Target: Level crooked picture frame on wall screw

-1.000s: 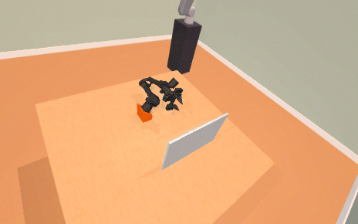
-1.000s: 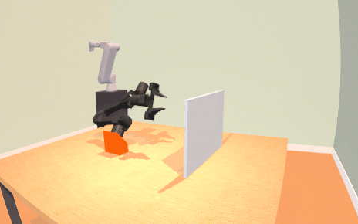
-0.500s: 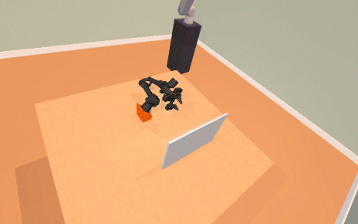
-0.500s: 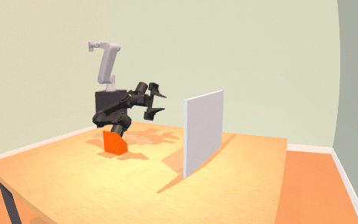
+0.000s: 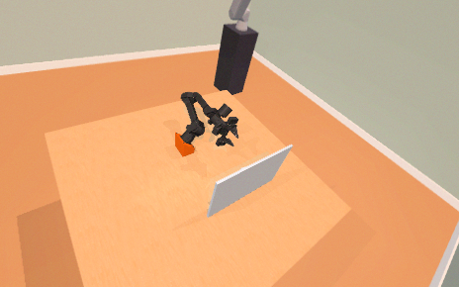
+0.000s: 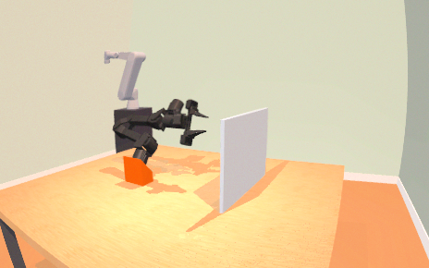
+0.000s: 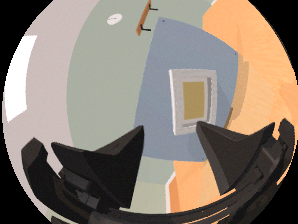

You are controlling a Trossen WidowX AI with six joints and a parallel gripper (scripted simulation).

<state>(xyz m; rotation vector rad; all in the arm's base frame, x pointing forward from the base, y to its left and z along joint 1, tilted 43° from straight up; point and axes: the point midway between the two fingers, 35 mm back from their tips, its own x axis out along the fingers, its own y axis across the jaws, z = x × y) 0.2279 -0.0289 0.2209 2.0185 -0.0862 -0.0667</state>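
My gripper tip is 16 cm short of the picture frame, 9 cm above it and 2 cm to the left of it. Round my gripper tip: wall panel 17 cm ahead, 10 cm below, 3 cm to the right.
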